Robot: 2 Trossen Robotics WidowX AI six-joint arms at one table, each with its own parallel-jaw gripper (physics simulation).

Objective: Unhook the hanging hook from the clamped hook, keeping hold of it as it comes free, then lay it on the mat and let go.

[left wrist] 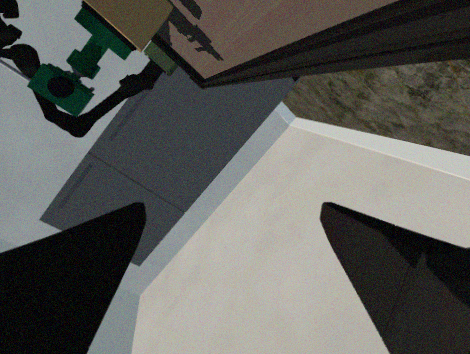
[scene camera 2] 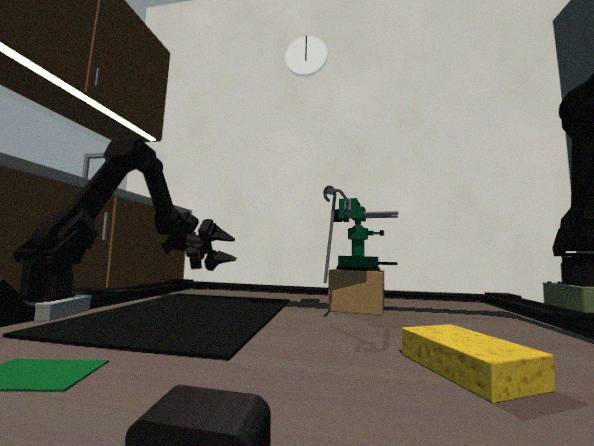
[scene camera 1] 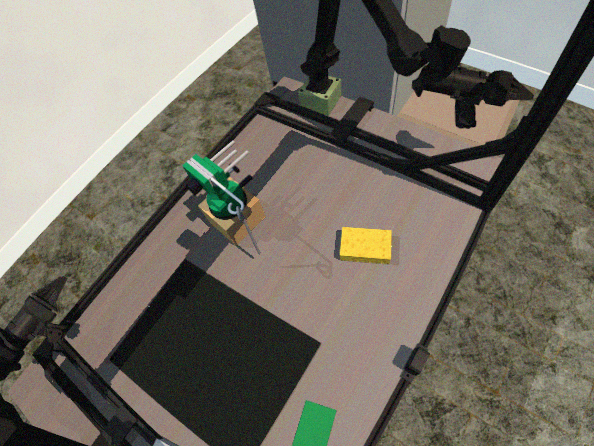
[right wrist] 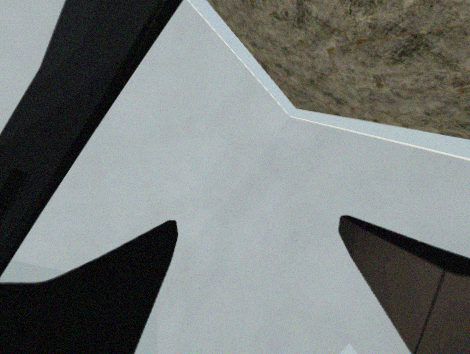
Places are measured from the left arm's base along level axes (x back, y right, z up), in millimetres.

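Where they show: left gripper, fingertip midpoint: (left wrist: 234, 211) (scene camera 2: 235, 249) (scene camera 1: 63, 277); right gripper, fingertip midpoint: (scene camera 1: 522, 96) (right wrist: 257, 225); left arm's base, origin of the base link: (scene camera 2: 44, 298); right arm's base, origin of the base link: (left wrist: 157, 65) (scene camera 2: 584, 285) (scene camera 1: 319, 85).
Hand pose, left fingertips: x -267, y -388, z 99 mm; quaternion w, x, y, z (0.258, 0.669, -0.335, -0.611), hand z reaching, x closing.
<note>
Things, the pixels of their centre, and the offset from my left fingertips. Level surfaces: height alone.
- hanging hook, body centre: (scene camera 2: 325, 232) (scene camera 1: 250, 236) dx -219, dy +399, dz +30 mm
- green vise, body centre: (left wrist: 86, 64) (scene camera 1: 222, 179) (scene camera 2: 364, 234) dx -326, dy +283, dz +39 mm
- black mat, its level: dz -120 mm
- wooden block, body centre: (left wrist: 127, 5) (scene camera 2: 357, 289) (scene camera 1: 232, 211) dx -313, dy +278, dz -82 mm
- yellow sponge, body centre: (scene camera 2: 467, 355) (scene camera 1: 365, 245) dx -332, dy +616, dz -109 mm
- green sheet, body centre: (scene camera 2: 36, 373) (scene camera 1: 314, 428) dx +78, dy +629, dz -124 mm
The hanging hook (scene camera 1: 252, 237) (scene camera 2: 330, 240), a thin grey rod, hangs almost upright from the tip of the clamped hook (scene camera 1: 231, 191) (scene camera 2: 342, 192). Its lower end is above the table. The clamped hook is held in a green vise (scene camera 1: 225, 200) (scene camera 2: 357, 248) (left wrist: 90, 60). The black mat (scene camera 1: 220, 360) (scene camera 2: 165, 320) lies flat. My left gripper (scene camera 1: 63, 281) (scene camera 2: 234, 249) (left wrist: 234, 211) is open and empty, apart from the hooks, high beyond the mat's far left side in scene camera 2. My right gripper (scene camera 1: 530, 93) (right wrist: 257, 225) is open and empty, away from the hooks, off the table's upper right corner in scene camera 1.
The vise stands on a wooden block (scene camera 1: 256, 217) (scene camera 2: 357, 297) (left wrist: 130, 20). Pale rods stick out behind its jaws. A yellow sponge (scene camera 1: 366, 244) (scene camera 2: 470, 355) and a green sheet (scene camera 1: 316, 422) (scene camera 2: 50, 374) lie on the table. A black frame (scene camera 1: 450, 295) edges the table.
</note>
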